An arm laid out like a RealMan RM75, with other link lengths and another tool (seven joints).
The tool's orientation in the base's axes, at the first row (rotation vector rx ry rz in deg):
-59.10, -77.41, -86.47
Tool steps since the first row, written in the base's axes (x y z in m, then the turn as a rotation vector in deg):
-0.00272, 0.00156, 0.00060, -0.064, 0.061, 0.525
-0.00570, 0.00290, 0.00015, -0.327, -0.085, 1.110
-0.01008, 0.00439, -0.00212, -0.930, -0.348, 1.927
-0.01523, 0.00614, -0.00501, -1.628, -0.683, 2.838
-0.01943, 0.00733, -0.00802, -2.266, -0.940, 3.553
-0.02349, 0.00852, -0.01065, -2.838, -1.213, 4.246
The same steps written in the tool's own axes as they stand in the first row. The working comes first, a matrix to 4 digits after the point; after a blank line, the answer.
The tool's axes in the first row as the columns of a matrix, in the base's axes (used below as rounded here):
-0.3070, 0.9508, 0.0422
-0.0629, -0.0645, 0.9959
0.9496, 0.3031, 0.0796

0.00131, -0.00250, 0.00149, 0.514, 0.094, 0.100
0.00171, -0.00556, 0.00266, 1.160, 0.031, -0.010
0.00081, -0.01051, 0.00378, 2.137, -0.278, -0.232
-0.00047, -0.01640, 0.00507, 3.238, -0.644, -0.523
-0.00211, -0.02138, 0.00584, 4.129, -1.017, -0.749
-0.00344, -0.02611, 0.00665, 4.980, -1.333, -0.990

